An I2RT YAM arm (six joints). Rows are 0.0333 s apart.
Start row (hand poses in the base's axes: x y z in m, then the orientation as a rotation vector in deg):
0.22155, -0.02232, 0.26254, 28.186, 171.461, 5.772
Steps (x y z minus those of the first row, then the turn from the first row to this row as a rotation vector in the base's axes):
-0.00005, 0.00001, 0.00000, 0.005, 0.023, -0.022
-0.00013, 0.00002, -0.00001, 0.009, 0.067, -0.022
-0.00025, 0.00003, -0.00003, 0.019, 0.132, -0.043
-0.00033, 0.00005, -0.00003, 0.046, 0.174, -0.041
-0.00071, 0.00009, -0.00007, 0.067, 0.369, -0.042
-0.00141, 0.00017, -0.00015, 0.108, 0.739, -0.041
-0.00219, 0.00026, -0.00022, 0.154, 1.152, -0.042
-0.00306, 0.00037, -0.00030, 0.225, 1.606, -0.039
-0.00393, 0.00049, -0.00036, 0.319, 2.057, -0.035
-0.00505, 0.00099, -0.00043, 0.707, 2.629, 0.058
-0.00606, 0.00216, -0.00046, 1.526, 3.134, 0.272
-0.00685, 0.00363, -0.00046, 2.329, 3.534, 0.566
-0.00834, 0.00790, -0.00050, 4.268, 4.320, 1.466
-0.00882, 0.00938, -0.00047, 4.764, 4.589, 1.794
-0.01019, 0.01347, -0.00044, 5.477, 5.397, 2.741
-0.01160, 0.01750, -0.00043, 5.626, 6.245, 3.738
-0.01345, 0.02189, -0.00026, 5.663, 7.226, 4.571
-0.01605, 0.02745, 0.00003, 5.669, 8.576, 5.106
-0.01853, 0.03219, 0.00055, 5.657, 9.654, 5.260
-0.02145, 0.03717, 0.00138, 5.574, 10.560, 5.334
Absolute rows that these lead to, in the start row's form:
0.22150, -0.02231, 0.26254, 28.224, 171.478, 5.773
0.22142, -0.02230, 0.26253, 28.233, 171.521, 5.769
0.22130, -0.02229, 0.26251, 28.278, 171.580, 5.768
0.22122, -0.02227, 0.26251, 28.286, 171.624, 5.800
0.22084, -0.02223, 0.26247, 28.329, 171.816, 5.789
0.22014, -0.02215, 0.26239, 28.405, 172.180, 5.771
0.21936, -0.02206, 0.26232, 28.493, 172.587, 5.751
0.21849, -0.02195, 0.26224, 28.586, 173.037, 5.759
0.21762, -0.02183, 0.26218, 28.679, 173.487, 5.804
0.21650, -0.02133, 0.26211, 28.694, 174.107, 6.276
0.21549, -0.02016, 0.26208, 28.555, 174.731, 7.436
0.21470, -0.01869, 0.26208, 28.270, 175.266, 8.607
0.21321, -0.01442, 0.26204, 27.242, 176.400, 11.510
0.21273, -0.01294, 0.26207, 26.837, 176.774, 12.253
0.21136, -0.00885, 0.26210, -25.547, -177.517, -13.265
0.20995, -0.00482, 0.26211, -23.927, -176.836, -13.292
0.20810, -0.00043, 0.26228, -22.556, -176.019, -13.092
0.20550, 0.00513, 0.26257, -21.623, -174.801, -12.704
0.20302, 0.00987, 0.26309, -21.300, -173.790, -12.353
0.20010, 0.01485, 0.26392, -21.110, -172.951, -11.948

